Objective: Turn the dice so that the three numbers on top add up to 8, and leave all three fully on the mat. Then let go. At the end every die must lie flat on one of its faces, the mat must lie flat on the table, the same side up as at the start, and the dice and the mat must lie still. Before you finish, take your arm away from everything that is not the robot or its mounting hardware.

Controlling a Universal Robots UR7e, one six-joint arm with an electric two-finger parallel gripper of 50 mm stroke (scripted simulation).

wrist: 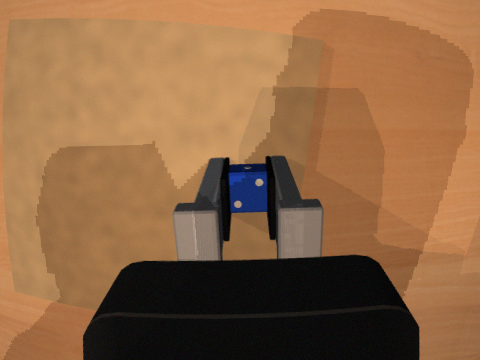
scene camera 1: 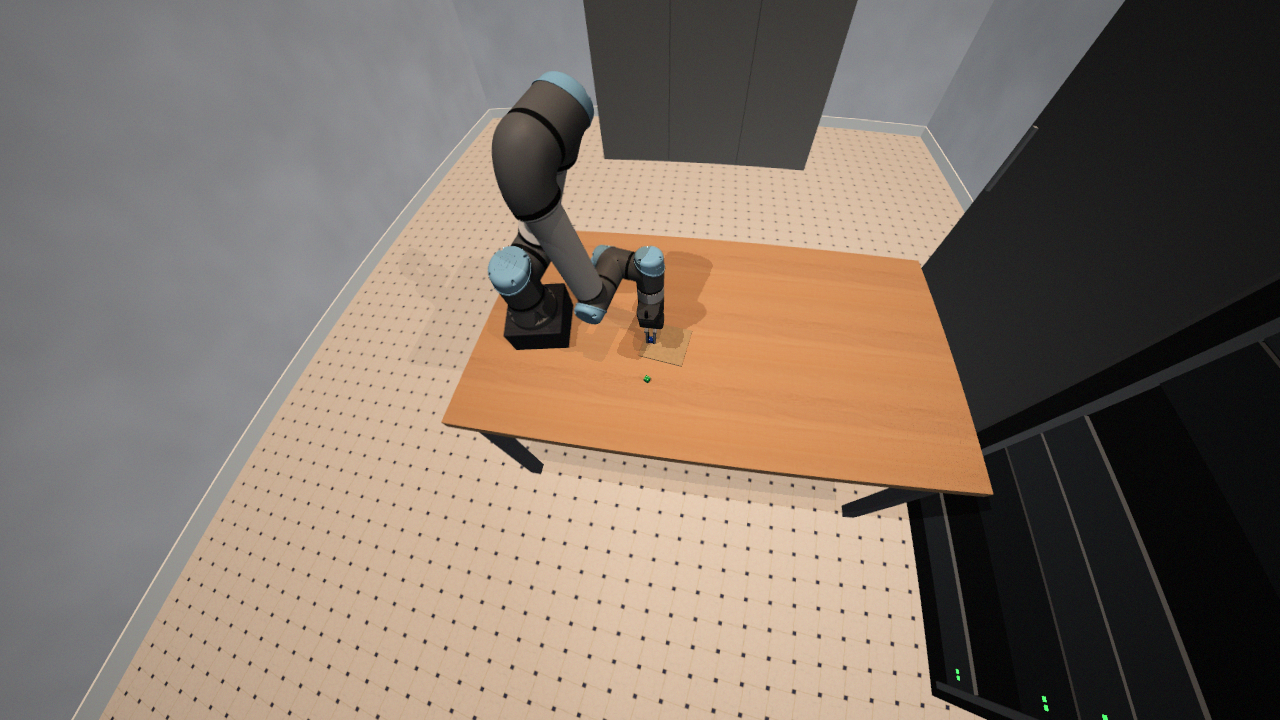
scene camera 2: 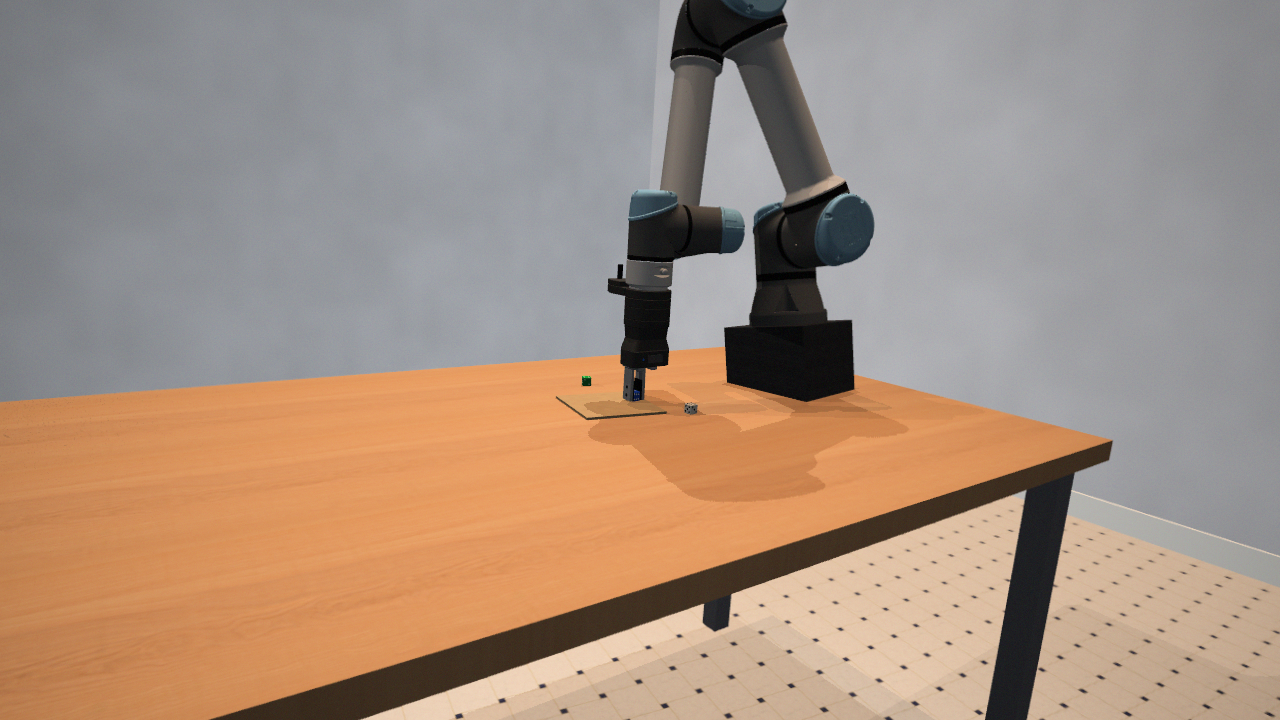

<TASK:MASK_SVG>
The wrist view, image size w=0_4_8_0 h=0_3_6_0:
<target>my gripper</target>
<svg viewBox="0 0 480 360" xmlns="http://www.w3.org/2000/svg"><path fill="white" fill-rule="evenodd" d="M419 326L379 262L369 256L362 255L322 257L324 209L318 199L301 198L285 156L266 156L270 240L276 239L277 259L223 260L223 240L229 241L231 226L229 157L225 159L223 157L211 158L194 203L178 203L172 214L177 261L135 262L120 271L83 335L83 360L419 360Z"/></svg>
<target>tan mat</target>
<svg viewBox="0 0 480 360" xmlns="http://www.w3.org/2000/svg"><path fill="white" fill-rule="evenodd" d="M267 212L231 213L230 240L224 241L223 260L277 258L276 239L270 240ZM9 20L3 89L2 155L6 227L15 292L97 311L118 274L125 266L139 261L177 261L172 213L178 203L194 203L211 158L223 157L225 159L229 157L231 165L266 164L266 156L285 156L301 194L323 40L243 28L168 21L101 18Z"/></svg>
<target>blue die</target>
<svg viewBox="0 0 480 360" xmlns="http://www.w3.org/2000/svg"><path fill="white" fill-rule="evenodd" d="M265 163L230 165L229 190L231 213L267 212L267 170Z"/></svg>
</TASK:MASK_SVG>
